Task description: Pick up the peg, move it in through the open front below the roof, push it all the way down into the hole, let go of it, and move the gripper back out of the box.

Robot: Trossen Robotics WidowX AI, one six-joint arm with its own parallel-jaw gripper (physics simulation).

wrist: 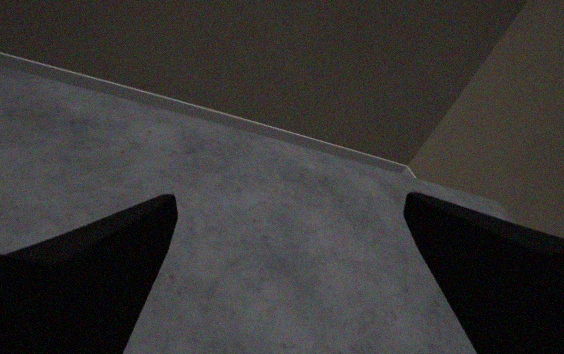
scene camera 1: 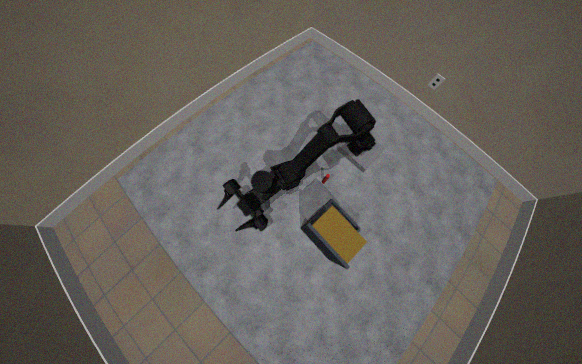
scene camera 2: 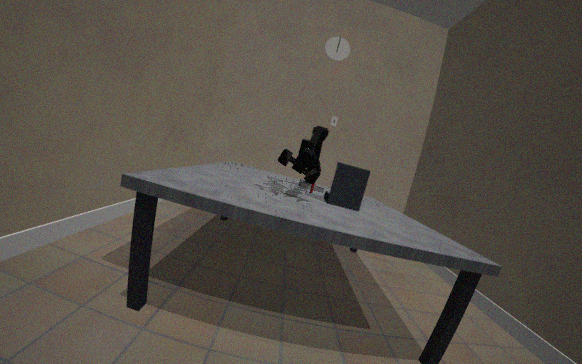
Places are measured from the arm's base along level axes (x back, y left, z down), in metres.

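Pixels of known places: gripper, fingertip midpoint: [wrist: 292, 204] [scene camera 1: 226, 220] [scene camera 2: 295, 171]; arm's base, origin of the base link: [scene camera 1: 356, 147] [scene camera 2: 309, 183].
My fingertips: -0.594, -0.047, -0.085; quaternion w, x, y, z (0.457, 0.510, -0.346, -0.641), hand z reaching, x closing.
Note:
Ahead of a thing's pixels: the offset from my fingertips to its top centre, as dx, dy, dz. Level surfaces: height alone.
The red peg @[+0.383, +0.076, +0.039] [scene camera 1: 326, 178] [scene camera 2: 312, 188] is on the table between the arm and the box and looks roughly upright. The box has a yellow roof @[+0.279, +0.239, -0.084] [scene camera 1: 339, 235] and dark grey walls; in scene camera 2 a dark wall [scene camera 2: 350, 187] shows, and the hole is hidden. My gripper [scene camera 1: 227, 219] [wrist: 292, 204] is open, with nothing between its fingers. It is raised above the table, to the left of the box and well away from the peg in scene camera 1. The peg and box do not show in the wrist view.
The black arm [scene camera 1: 311, 156] [scene camera 2: 310, 155] stretches over the grey table @[dz +0.119] [scene camera 1: 225, 135] [scene camera 2: 240, 200], passing close beside the peg in scene camera 1. A thin grey strip [scene camera 1: 353, 159] lies near the arm's base. Walls stand beyond the table.

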